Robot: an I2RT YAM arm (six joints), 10 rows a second.
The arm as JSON. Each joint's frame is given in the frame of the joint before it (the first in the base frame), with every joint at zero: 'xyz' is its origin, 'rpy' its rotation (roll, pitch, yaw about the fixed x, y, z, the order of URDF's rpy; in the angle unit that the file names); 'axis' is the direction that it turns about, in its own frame. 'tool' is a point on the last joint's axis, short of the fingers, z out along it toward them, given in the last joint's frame.
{
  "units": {
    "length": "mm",
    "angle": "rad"
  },
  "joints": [
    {
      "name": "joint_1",
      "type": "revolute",
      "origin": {
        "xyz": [
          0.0,
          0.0,
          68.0
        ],
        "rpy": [
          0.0,
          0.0,
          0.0
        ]
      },
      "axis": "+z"
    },
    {
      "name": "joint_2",
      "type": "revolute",
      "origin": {
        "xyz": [
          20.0,
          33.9,
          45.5
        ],
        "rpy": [
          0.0,
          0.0,
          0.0
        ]
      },
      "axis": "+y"
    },
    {
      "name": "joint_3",
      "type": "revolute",
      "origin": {
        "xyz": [
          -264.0,
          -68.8,
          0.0
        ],
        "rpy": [
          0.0,
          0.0,
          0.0
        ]
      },
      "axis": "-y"
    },
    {
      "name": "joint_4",
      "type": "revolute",
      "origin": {
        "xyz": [
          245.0,
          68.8,
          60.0
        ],
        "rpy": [
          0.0,
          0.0,
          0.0
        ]
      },
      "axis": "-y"
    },
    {
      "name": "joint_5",
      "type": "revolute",
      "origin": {
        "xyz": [
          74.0,
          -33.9,
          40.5
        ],
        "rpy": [
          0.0,
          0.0,
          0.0
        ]
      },
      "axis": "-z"
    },
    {
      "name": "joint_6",
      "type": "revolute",
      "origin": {
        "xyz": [
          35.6,
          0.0,
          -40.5
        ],
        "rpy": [
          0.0,
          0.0,
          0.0
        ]
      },
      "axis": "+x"
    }
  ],
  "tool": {
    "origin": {
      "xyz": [
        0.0,
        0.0,
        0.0
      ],
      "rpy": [
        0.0,
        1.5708,
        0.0
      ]
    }
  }
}
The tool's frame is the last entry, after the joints.
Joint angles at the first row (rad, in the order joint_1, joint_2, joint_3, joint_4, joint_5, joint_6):
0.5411, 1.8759, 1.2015, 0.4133, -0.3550, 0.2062
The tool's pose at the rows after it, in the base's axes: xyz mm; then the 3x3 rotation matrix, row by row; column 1 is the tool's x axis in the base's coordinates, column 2 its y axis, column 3 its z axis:
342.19 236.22 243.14; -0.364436 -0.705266 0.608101; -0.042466 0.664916 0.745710; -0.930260 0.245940 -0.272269
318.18 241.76 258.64; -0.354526 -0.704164 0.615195; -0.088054 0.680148 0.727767; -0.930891 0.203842 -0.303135
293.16 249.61 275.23; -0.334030 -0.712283 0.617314; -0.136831 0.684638 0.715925; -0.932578 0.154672 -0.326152
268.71 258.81 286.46; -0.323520 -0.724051 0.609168; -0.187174 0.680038 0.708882; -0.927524 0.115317 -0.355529
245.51 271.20 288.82; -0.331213 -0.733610 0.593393; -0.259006 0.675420 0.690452; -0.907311 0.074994 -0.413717
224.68 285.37 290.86; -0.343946 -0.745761 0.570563; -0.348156 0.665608 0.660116; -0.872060 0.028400 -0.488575
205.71 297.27 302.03; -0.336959 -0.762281 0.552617; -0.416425 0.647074 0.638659; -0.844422 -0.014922 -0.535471
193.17 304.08 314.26; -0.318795 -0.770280 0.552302; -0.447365 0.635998 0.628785; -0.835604 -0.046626 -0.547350
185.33 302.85 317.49; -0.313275 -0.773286 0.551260; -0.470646 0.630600 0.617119; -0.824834 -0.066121 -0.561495
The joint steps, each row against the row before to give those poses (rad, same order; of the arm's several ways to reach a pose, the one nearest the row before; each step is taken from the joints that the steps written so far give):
0.0382, -0.0790, -0.0390, -0.0675, 0.0595, -0.0340
0.0503, -0.0824, -0.0206, -0.0896, 0.0676, -0.0305
0.0611, -0.0740, -0.0045, -0.0897, 0.0686, -0.0328
0.0667, -0.0545, 0.0011, -0.0843, 0.0626, -0.0221
0.0752, -0.0244, 0.0103, -0.0961, 0.0710, -0.0160
0.0755, 0.0000, 0.0412, -0.1255, 0.0694, -0.0138
0.0671, 0.0000, 0.0656, -0.1229, 0.0557, -0.0114
0.0435, -0.0023, 0.0523, -0.0721, 0.0416, -0.0084
0.0191, -0.0149, 0.0049, -0.0393, 0.0209, -0.0061

